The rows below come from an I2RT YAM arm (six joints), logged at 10 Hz.
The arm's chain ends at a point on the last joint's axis. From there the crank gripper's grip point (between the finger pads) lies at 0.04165 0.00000 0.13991 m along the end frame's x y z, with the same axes.
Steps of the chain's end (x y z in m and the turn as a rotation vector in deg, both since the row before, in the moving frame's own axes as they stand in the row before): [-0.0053 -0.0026 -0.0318 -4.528 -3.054 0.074]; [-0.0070 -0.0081 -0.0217 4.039 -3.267 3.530]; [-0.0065 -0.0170 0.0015 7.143 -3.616 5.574]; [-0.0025 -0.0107 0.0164 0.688 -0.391 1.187]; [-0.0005 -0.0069 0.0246 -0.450 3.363 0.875]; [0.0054 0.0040 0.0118 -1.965 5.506 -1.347]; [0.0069 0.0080 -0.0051 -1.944 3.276 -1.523]
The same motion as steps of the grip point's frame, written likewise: [-0.0128 0.0086 -0.0302 -4.528 -3.054 0.074]; [-0.0148 -0.0157 -0.0198 4.039 -3.267 3.530]; [-0.0147 -0.0309 0.0030 7.143 -3.616 5.574]; [-0.0034 -0.0115 0.0167 0.688 -0.391 1.187]; [0.0076 -0.0051 0.0219 -0.450 3.363 0.875]; [0.0187 0.0076 0.0071 -1.965 5.506 -1.347]; [0.0149 0.0115 -0.0078 -1.944 3.276 -1.523]
